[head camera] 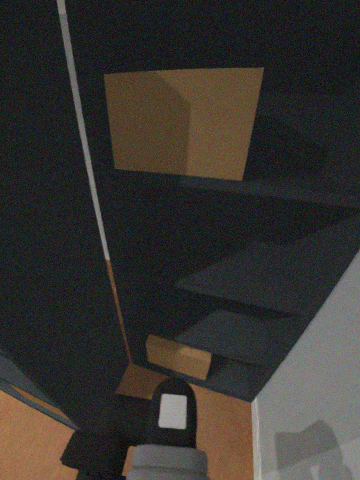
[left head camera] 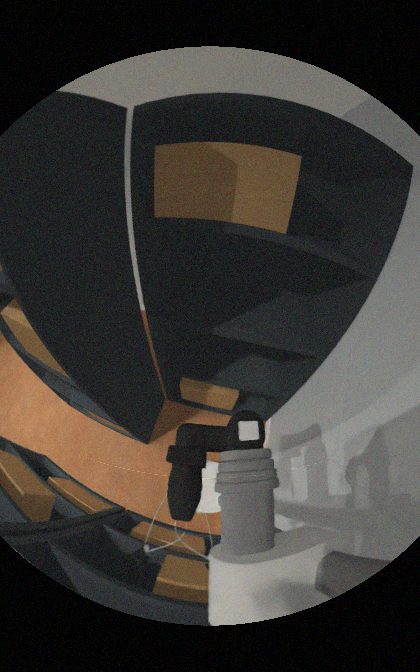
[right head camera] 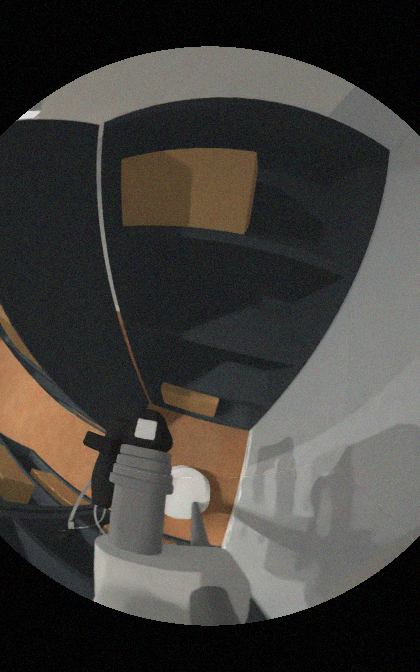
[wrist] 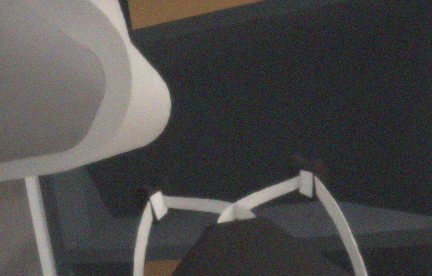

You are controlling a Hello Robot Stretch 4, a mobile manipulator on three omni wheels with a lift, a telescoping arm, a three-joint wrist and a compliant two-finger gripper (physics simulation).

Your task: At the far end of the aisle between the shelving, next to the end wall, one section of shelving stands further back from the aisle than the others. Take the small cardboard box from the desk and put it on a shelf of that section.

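Frame: origin at the robot's base, x ahead, y left, z up, level; metres.
Where they show: gripper, fingertip midpoint: [wrist: 229, 179].
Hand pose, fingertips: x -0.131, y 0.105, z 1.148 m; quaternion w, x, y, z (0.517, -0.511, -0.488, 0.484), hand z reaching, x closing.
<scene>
After its pixels a point has its place.
The set-back shelving section [head camera: 240, 270] {x 0.791, y -0.289, z 0.963 m} [left head camera: 270, 320] [right head camera: 240, 320] stands between a nearer section's side and the end wall. A large cardboard box [head camera: 215, 125] {x 0.679, y -0.065, z 1.564 m} [left head camera: 260, 185] [right head camera: 220, 190] is on its upper shelf, and another cardboard box [head camera: 177, 357] {x 0.692, y -0.001, z 0.257 m} [left head camera: 209, 394] [right head camera: 189, 400] is low down. I cannot make out the small cardboard box in any view. My gripper [left head camera: 178, 553] [right head camera: 87, 526] [wrist: 229, 179] {x -0.131, y 0.105, z 1.148 m} is open and empty. It points away from that section, toward the opposite shelving. Its fingers are hidden in the head view. The desk does not show.
The nearer section's dark side panel [head camera: 40, 200] {x 0.552, y 0.422, z 1.360 m} [left head camera: 60, 225] [right head camera: 45, 225] rises at left. The end wall [head camera: 330, 325] {x 0.486, y -0.538, z 0.984 m} [left head camera: 370, 350] [right head camera: 360, 350] is at right. Opposite shelving with boxes [left head camera: 182, 577] is close to the gripper. My white base [left head camera: 210, 495] [right head camera: 187, 492] is below the arm.
</scene>
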